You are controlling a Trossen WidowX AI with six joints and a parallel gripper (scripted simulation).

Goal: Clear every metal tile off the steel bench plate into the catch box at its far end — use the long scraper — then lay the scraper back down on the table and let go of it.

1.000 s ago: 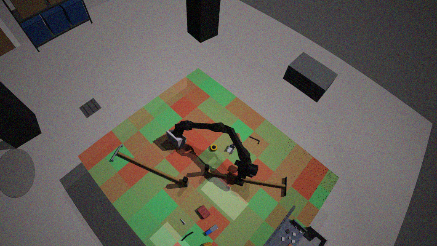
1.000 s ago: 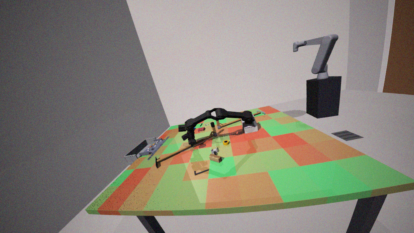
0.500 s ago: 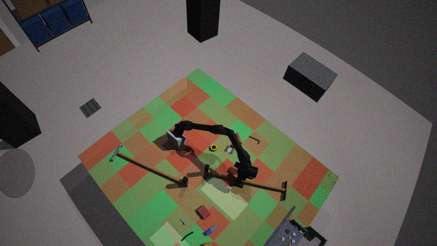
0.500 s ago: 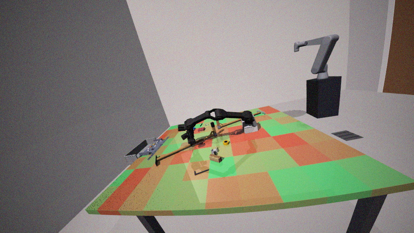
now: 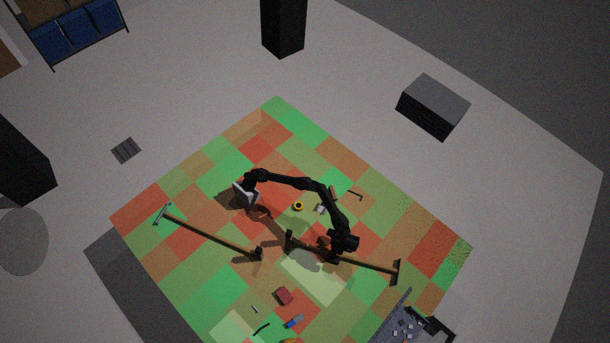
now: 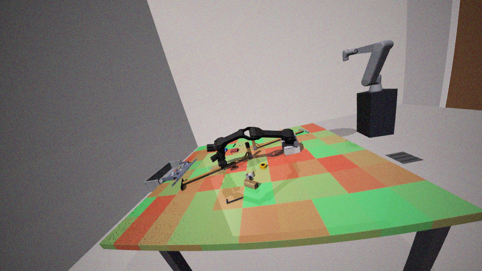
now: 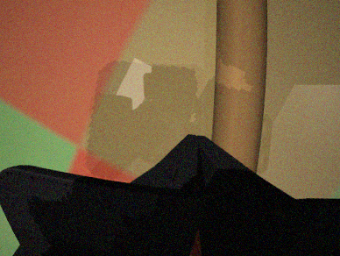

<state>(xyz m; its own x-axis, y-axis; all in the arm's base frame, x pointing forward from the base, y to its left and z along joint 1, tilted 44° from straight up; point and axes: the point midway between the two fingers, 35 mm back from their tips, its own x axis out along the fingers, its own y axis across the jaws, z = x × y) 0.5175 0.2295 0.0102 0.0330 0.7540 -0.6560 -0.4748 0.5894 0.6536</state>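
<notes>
Now: the long scraper 50 mm above my gripper tip and 30 mm ahead of it. Round my gripper tip: wooden block: 270 mm behind, 200 mm to the left; then yellow tape roll: 330 mm behind; then red block: 350 mm to the right.
</notes>
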